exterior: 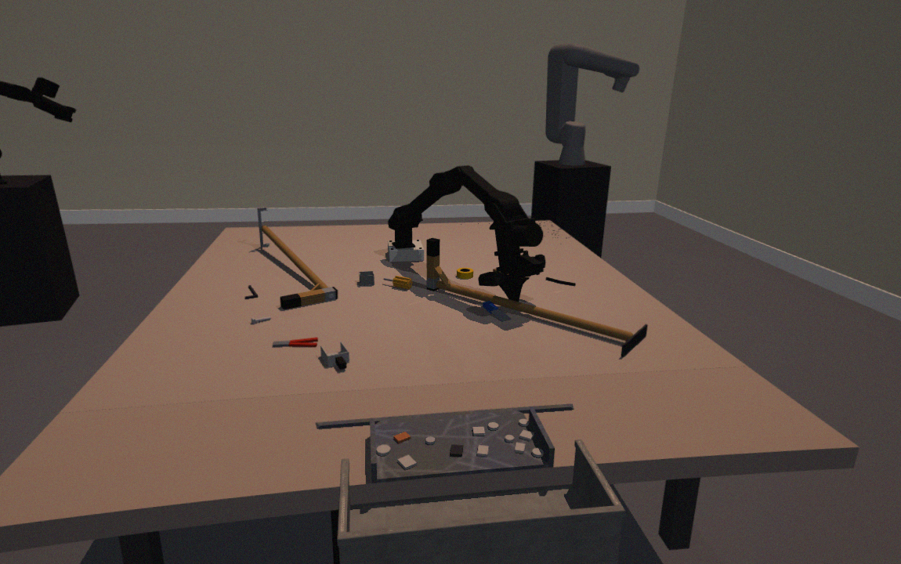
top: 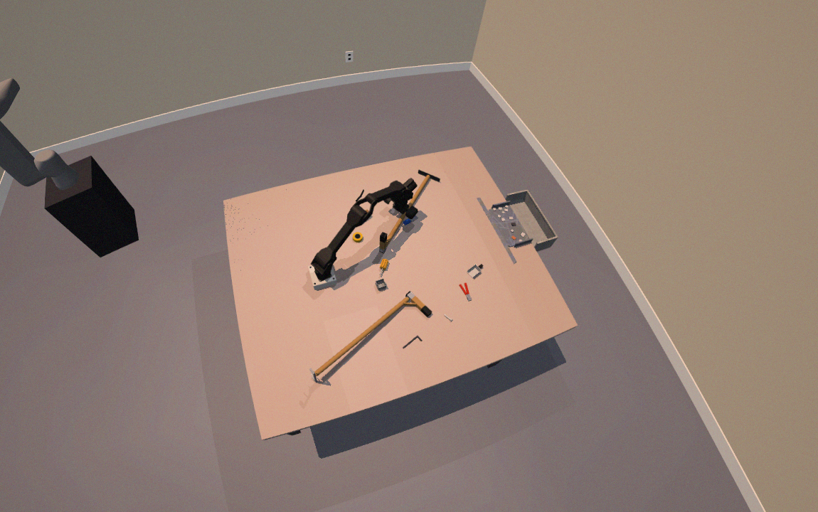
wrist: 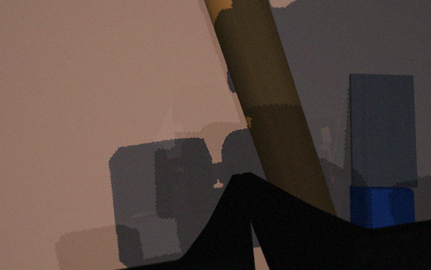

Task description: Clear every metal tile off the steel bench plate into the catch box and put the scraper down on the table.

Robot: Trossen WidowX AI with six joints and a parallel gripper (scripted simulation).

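Right now my gripper tip is 2 cm short of the blue-handled putty knife and 6 cm to the left of it. From my gripper tip the other things lie so: yellow tape roll 28 cm behind, 3 cm to the right; then wood block 20 cm behind, 6 cm to the left; then long scraper 3 cm ahead, 5 cm above.
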